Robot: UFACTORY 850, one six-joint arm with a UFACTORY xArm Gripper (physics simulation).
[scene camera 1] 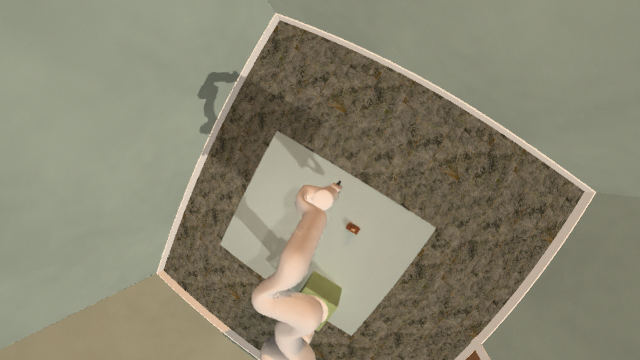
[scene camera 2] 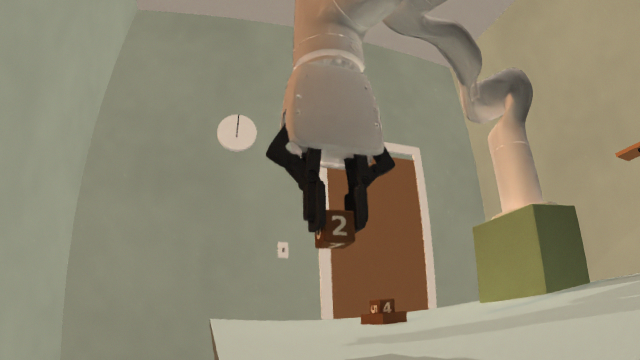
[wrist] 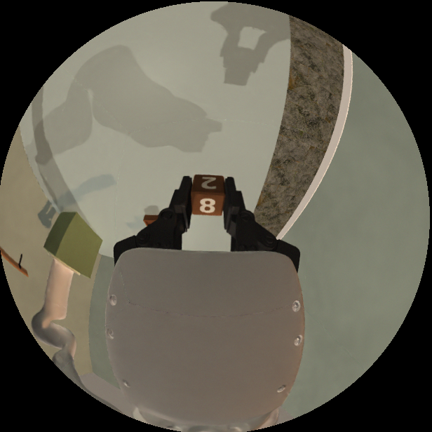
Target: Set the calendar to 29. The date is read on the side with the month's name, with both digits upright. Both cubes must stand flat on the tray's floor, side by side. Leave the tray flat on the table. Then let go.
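Observation:
My gripper (scene camera 1: 339,183) (scene camera 2: 335,220) (wrist: 207,188) is shut on a brown cube (scene camera 2: 338,227) (wrist: 208,195) and points down, high above the table. In scene camera 2 the held cube shows an upright 2 toward the camera; parts of digits on its left and lower faces are hard to read. In the wrist view it shows an upside-down 2 and an 8. The brown tray (scene camera 1: 349,227) (scene camera 2: 395,318) (wrist: 148,220) lies on the table, apart from the gripper. Another brown cube (scene camera 2: 383,306) stands on it, showing 5 and 4 in scene camera 2. My finger partly hides the tray in the wrist view.
The pale table (scene camera 1: 390,240) (scene camera 2: 280,340) (wrist: 165,170) carries a green block (scene camera 1: 326,286) (scene camera 2: 510,255) (wrist: 80,245) under the arm's base. Arm shadows fall on the table. The table's edge is near the gripper in scene camera 1.

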